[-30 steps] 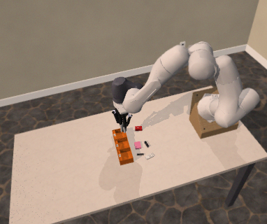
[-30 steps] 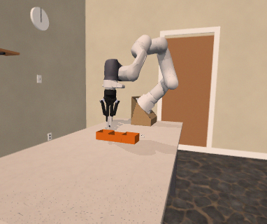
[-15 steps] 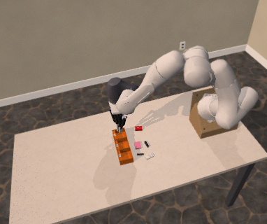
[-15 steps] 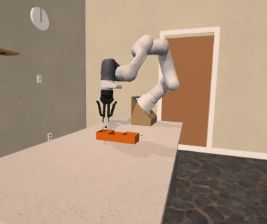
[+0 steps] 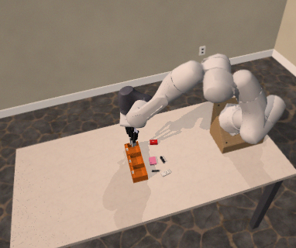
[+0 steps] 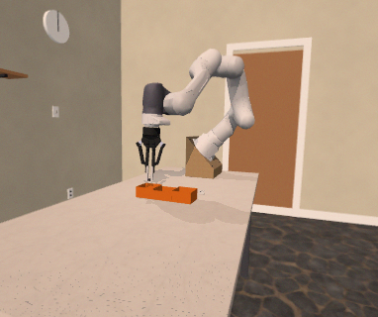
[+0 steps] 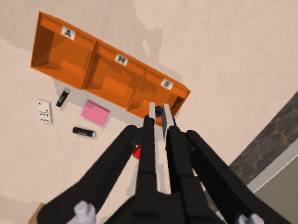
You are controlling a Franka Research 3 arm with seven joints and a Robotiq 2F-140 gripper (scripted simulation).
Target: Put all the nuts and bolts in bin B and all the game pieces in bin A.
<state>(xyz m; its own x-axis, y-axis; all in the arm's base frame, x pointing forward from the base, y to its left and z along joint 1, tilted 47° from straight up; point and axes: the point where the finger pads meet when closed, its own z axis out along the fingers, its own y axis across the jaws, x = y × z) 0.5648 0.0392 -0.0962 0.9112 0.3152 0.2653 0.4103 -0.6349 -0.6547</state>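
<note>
My gripper is now 30 mm above the black nut. Round my hand: pink square (90 mm behind, 100 mm to the left, 100 mm below); orange bin (10 mm ahead, 90 mm to the left, 80 mm below); red piece (140 mm behind, 40 mm to the right, 90 mm below).
</note>
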